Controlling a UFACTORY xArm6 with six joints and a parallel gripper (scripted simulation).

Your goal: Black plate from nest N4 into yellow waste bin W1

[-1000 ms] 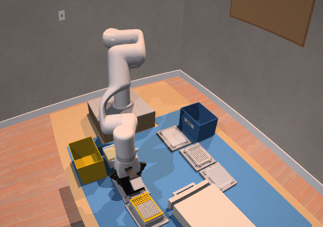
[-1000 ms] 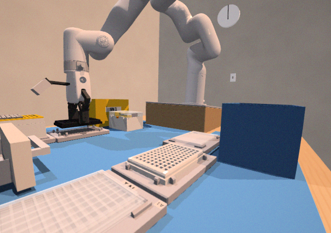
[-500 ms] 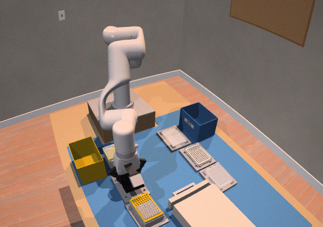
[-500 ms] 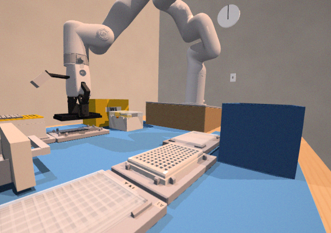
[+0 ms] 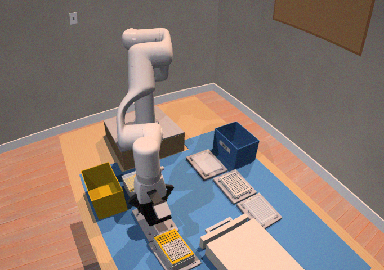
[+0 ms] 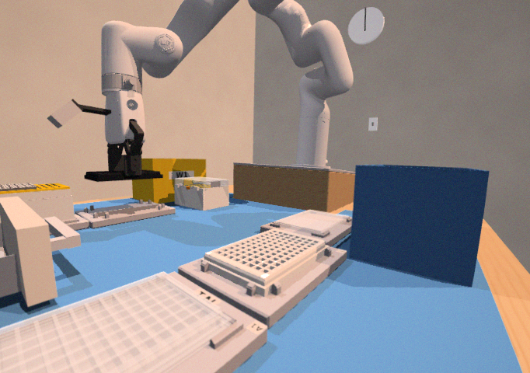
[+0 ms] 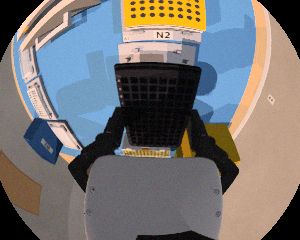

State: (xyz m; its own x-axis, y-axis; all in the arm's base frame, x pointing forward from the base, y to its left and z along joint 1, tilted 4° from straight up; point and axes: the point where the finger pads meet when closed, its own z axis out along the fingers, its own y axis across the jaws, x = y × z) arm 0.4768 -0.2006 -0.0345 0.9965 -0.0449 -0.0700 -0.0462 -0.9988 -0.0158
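The grey work nest is 9 cm below my hand. From my hand the other things lie so: tip box (18 cm behind, 6 cm below, 3 cm to the left); then black plate (1 cm below); then yellow-topped rack (16 cm ahead, 4 cm below, 2 cm to the right).
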